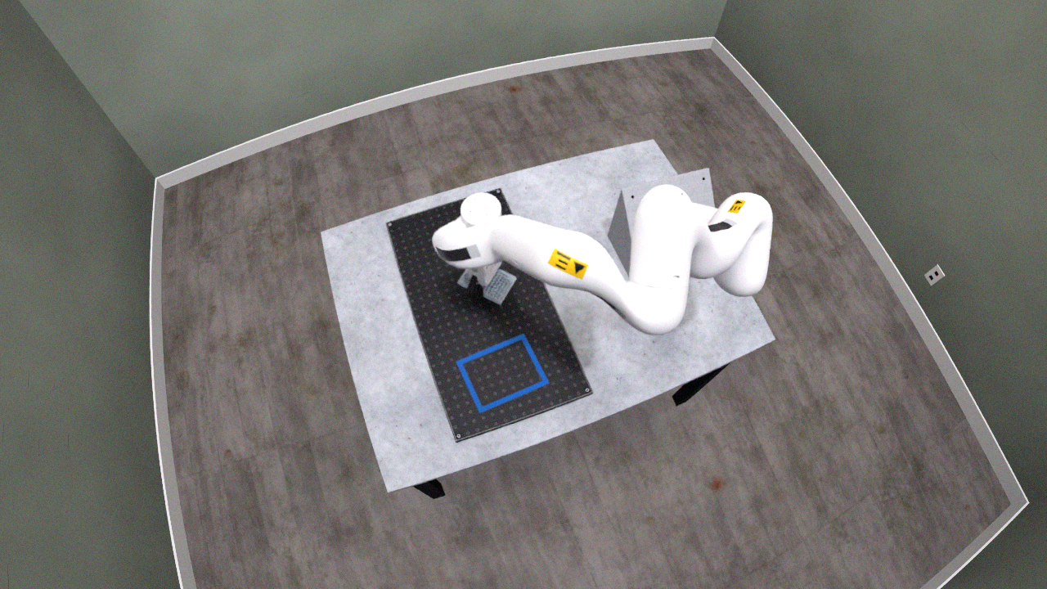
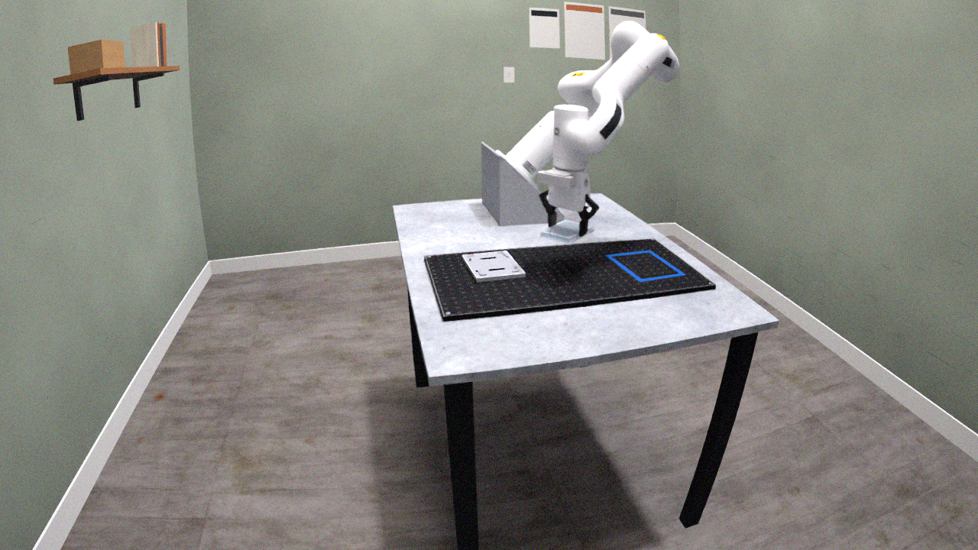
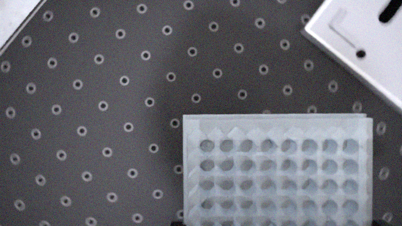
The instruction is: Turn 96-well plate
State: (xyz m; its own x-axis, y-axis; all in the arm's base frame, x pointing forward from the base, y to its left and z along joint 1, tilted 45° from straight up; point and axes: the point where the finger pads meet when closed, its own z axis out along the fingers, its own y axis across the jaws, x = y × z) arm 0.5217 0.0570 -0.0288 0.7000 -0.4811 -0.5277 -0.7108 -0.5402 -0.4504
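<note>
Right now the slotted fixture plate is 19 cm to the right of my hand, 10 cm below it and 2 cm behind it. Round my hand: 96-well plate (1 cm below).
</note>
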